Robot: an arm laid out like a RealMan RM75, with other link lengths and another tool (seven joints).
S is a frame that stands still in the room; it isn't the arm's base.
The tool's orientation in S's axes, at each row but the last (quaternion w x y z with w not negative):
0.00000 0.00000 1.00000 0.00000
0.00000 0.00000 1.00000 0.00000
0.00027 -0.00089 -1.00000 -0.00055
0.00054 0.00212 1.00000 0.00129
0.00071 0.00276 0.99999 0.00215
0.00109 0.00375 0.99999 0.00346
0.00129 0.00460 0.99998 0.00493
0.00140 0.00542 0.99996 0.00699
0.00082 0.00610 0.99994 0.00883
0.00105 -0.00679 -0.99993 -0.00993
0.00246 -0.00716 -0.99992 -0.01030
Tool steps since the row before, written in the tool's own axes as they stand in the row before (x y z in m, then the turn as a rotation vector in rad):
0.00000 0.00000 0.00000 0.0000 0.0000 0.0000
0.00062 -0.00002 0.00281 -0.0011 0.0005 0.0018
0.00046 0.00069 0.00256 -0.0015 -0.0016 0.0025
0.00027 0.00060 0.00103 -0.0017 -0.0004 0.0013
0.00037 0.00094 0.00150 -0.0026 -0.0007 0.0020
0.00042 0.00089 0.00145 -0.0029 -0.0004 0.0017
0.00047 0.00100 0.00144 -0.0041 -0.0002 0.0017
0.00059 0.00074 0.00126 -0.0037 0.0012 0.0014
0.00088 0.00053 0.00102 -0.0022 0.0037 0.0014
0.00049 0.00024 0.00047 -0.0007 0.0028 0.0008
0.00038 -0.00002 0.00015 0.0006 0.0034 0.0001
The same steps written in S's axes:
0.00000 0.00000 0.00000 0.0000 0.0000 0.0000
-0.00062 -0.00002 -0.00281 0.0011 0.0005 -0.0018
-0.00046 0.00069 -0.00256 0.0015 -0.0016 -0.0025
-0.00027 0.00060 -0.00103 0.0017 -0.0004 -0.0013
-0.00036 0.00095 -0.00150 0.0026 -0.0007 -0.0020
-0.00041 0.00090 -0.00144 0.0029 -0.0004 -0.0017
-0.00046 0.00102 -0.00143 0.0041 -0.0002 -0.0017
-0.00058 0.00076 -0.00125 0.0037 0.0012 -0.0014
-0.00087 0.00056 -0.00101 0.0022 0.0037 -0.0013
-0.00049 0.00026 -0.00046 0.0007 0.0028 -0.0007
-0.00038 -0.00001 -0.00015 -0.0006 0.0034 0.0000

